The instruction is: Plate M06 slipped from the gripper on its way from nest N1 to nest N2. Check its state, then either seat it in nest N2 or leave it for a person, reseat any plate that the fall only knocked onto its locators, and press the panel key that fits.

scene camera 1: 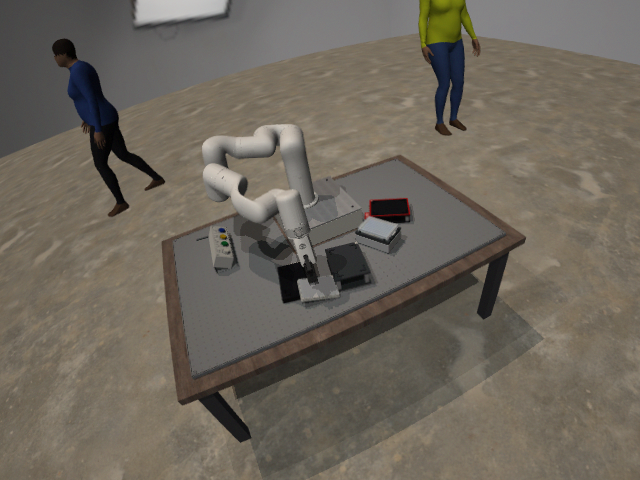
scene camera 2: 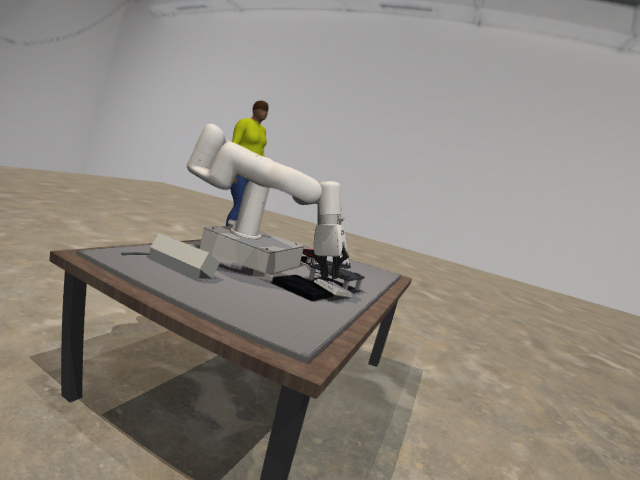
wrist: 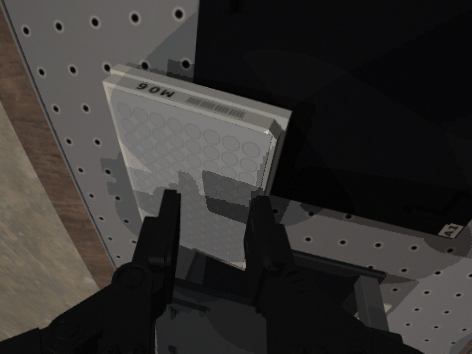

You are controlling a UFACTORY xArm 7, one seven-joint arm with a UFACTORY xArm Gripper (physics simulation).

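Seen in the pictures: gripper, between the fingertips: (scene camera 1: 312, 279) (scene camera 2: 329, 278) (wrist: 214, 216); arm's base, origin of its link: (scene camera 1: 304, 200) (scene camera 2: 245, 234).
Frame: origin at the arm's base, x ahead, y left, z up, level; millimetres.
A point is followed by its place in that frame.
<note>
Plate M06 (scene camera 1: 320, 290) @(y -177, x 447, z -51 mm) (scene camera 2: 333, 288) @(y -242, x 439, z -39 mm) (wrist: 200, 135) @(y -218, x 409, z -36 mm), pale with round wells, looks tilted beside a flat black pad (scene camera 1: 287, 284) @(y -254, x 345, z -61 mm) (scene camera 2: 297, 285) @(y -256, x 330, z -60 mm) (wrist: 360, 125) @(y -208, x 339, z -60 mm) marked A1 and a raised dark stand (scene camera 1: 347, 259) @(y -40, x 401, z -25 mm) (wrist: 215, 320) @(y -87, x 426, z -25 mm). What bears its edges is partly hidden. My gripper (scene camera 1: 311, 277) @(y -181, x 408, z -26 mm) (scene camera 2: 329, 275) @(y -181, x 408, z -26 mm) (wrist: 214, 216) @(y -181, x 408, z -26 mm) is partly open and empty, its fingers over the plate's end nearest the stand. Another pale plate (scene camera 1: 378, 227) @(y 138, x 342, z -11 mm) sits on a grey nest (scene camera 1: 371, 242) @(y 95, x 352, z -54 mm). A red-rimmed black holder (scene camera 1: 389, 207) @(y 276, x 230, z -42 mm) stands behind it. The panel (scene camera 1: 222, 255) @(y -409, x 100, z -12 mm) (scene camera 2: 180, 255) @(y -439, x 13, z -32 mm) has blue, yellow and green keys. I cannot read which nest is N1 or N2.
The arm's grey base box (scene camera 1: 336, 222) @(y 43, x 189, z -29 mm) (scene camera 2: 281, 260) @(y -31, x 183, z -51 mm) stands behind the dark stand. The table's wooden edge (scene camera 1: 310, 338) @(y -286, x 565, z -95 mm) (scene camera 2: 206, 330) @(y -684, x 278, z -95 mm) (wrist: 45, 150) @(y -189, x 575, z -95 mm) runs along the front. A person in yellow (scene camera 1: 444, 23) (scene camera 2: 250, 135) and one in blue (scene camera 1: 87, 93) stand on the floor away from the table.
</note>
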